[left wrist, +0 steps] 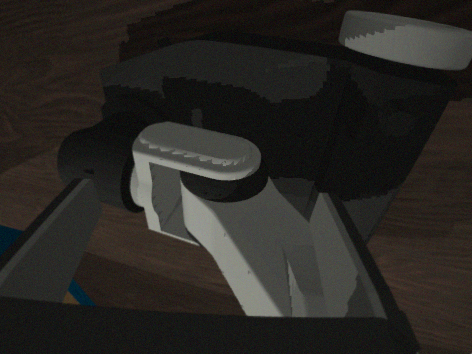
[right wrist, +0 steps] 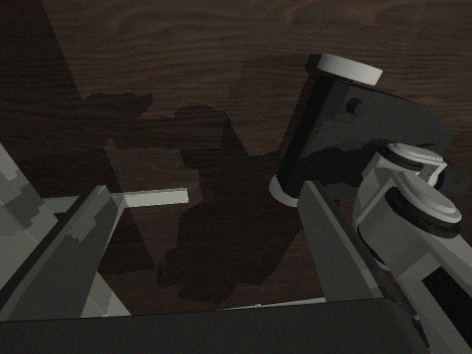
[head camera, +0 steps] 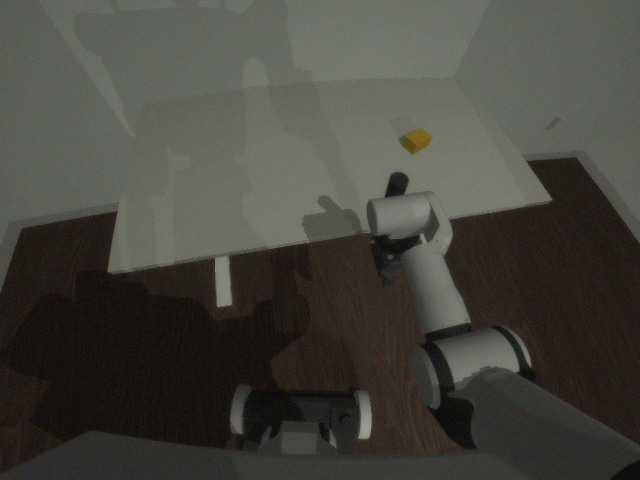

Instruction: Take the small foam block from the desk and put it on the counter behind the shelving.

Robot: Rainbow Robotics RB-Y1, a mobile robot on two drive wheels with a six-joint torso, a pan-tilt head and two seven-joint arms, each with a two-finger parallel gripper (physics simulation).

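Seen in the pictures: left gripper, fingertip midpoint: (left wrist: 205, 201); right gripper, fingertip midpoint: (right wrist: 209, 195) (head camera: 380, 266); robot's base at its link origin: (right wrist: 304, 129) (head camera: 301, 408).
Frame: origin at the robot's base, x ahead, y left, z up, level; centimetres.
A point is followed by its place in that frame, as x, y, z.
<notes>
The small foam block (head camera: 416, 140) {94.0, -35.7, 76.6} is yellow-orange and lies on the pale desk (head camera: 465, 175) {83.9, -54.8, 72.0}, toward its right side in the head view. My right gripper (head camera: 387, 277) (right wrist: 209, 195) {46.5, -19.3, 73.8} is open and empty. It hangs in front of the desk's front edge, nearer to me than the block and apart from it. My left gripper (left wrist: 205, 201) {-15.4, 22.6, 52.4} is open and empty, with its fingers over my own lower body and the floor. It does not show in the head view. The counter and the shelving do not show in these views.
A white desk leg foot (head camera: 223, 281) (right wrist: 157, 197) reaches out under the desk's front edge. Walls stand behind the desk and at its sides. My wheeled base (head camera: 299, 408) {3.1, 0.9, 19.1} (left wrist: 260, 75) {-21.1, 18.2, 16.9} (right wrist: 350, 130) {-5.8, -9.1, 19.1} is on the dark wood floor (head camera: 341, 310) {48.3, -18.4, 0.1}. A blue item (left wrist: 7, 238) {-184.0, -113.1, 8.6} shows at the left wrist view's left edge.
</notes>
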